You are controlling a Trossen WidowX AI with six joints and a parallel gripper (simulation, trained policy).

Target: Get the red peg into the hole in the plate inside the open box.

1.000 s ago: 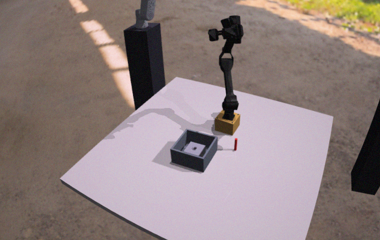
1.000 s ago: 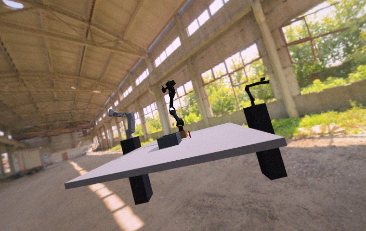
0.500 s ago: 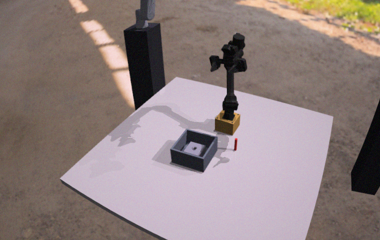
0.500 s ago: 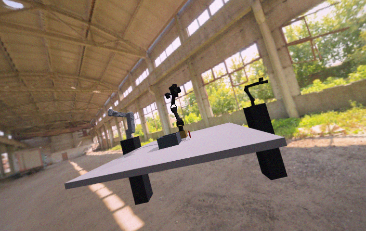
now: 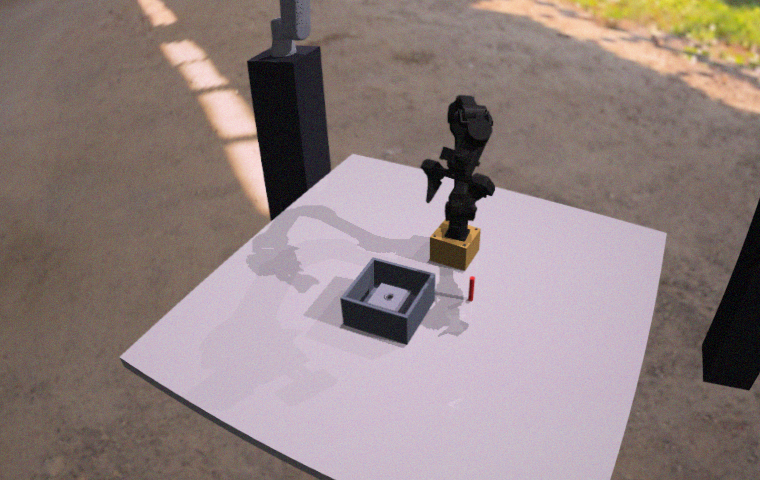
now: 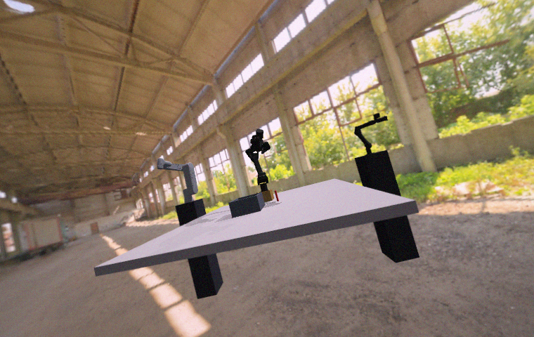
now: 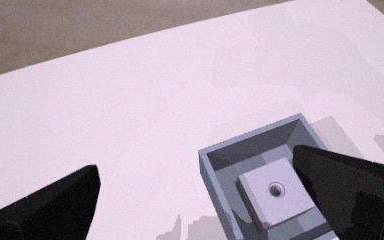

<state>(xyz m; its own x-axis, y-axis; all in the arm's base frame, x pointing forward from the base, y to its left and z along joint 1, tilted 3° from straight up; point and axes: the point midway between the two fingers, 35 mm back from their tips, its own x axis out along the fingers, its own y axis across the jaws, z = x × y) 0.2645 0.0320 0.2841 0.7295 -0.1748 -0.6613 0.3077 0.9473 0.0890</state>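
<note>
My gripper tip is now 100 mm past the red peg, 60 mm to the right of it and 310 mm above it. From my gripper tip the other things lie so: grey box (30 mm ahead, 140 mm to the right, 330 mm below); light grey plate (30 mm ahead, 140 mm to the right, 310 mm below).
</note>
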